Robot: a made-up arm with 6 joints. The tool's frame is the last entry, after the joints.
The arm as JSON. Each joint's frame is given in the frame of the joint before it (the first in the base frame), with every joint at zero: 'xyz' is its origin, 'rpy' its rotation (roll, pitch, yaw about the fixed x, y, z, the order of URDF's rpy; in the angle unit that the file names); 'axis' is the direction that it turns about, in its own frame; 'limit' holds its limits. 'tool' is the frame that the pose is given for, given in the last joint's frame.
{
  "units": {
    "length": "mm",
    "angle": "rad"
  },
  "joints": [
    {
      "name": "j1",
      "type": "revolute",
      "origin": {
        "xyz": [
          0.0,
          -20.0,
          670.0
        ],
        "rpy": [
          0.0,
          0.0,
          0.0
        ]
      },
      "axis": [
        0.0,
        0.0,
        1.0
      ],
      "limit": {
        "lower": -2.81,
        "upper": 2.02
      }
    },
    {
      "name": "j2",
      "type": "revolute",
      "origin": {
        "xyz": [
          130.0,
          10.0,
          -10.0
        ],
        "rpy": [
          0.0,
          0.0,
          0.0
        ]
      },
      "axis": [
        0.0,
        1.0,
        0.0
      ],
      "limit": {
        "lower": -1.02,
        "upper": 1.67
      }
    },
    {
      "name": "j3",
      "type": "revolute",
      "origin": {
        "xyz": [
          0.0,
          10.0,
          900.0
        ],
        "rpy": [
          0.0,
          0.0,
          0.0
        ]
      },
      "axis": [
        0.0,
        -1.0,
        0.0
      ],
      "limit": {
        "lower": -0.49,
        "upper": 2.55
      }
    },
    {
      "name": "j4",
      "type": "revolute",
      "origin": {
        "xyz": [
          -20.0,
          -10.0,
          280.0
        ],
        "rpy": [
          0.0,
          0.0,
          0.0
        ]
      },
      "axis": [
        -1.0,
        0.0,
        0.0
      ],
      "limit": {
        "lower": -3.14,
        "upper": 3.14
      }
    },
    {
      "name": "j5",
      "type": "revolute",
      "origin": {
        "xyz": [
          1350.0,
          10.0,
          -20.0
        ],
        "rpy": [
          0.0,
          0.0,
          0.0
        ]
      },
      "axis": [
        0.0,
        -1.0,
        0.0
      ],
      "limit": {
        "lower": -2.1,
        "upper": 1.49
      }
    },
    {
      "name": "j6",
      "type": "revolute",
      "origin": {
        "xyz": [
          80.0,
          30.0,
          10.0
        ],
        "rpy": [
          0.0,
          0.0,
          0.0
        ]
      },
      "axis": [
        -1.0,
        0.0,
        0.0
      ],
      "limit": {
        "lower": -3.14,
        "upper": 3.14
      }
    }
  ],
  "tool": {
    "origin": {
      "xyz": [
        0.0,
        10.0,
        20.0
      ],
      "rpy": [
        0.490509,
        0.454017,
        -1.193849
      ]
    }
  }
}
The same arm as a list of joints. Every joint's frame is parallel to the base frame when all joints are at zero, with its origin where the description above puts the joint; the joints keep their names.
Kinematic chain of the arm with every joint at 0, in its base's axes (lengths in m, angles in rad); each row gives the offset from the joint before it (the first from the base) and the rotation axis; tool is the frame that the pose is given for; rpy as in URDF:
j1: xyz 0 -0.02 0.67 axis +z
j2: xyz 0.13 0.01 -0.01 axis +y
j3: xyz 0 0.01 0.9 axis -y
j4: xyz -0.02 -0.01 0.28 axis -x
j5: xyz 1.35 0.01 -0.02 axis -y
j6: xyz 0.08 0.03 0.01 axis -x
tool: xyz 0 0.01 0.02 rpy 0.4905 0.454 -1.1938
Joint limits (rad, base to tool): -2.81..2.02 -1.02..1.67 -0.49..2.55 -3.14..3.14 -2.1..1.49 -3.14..3.14

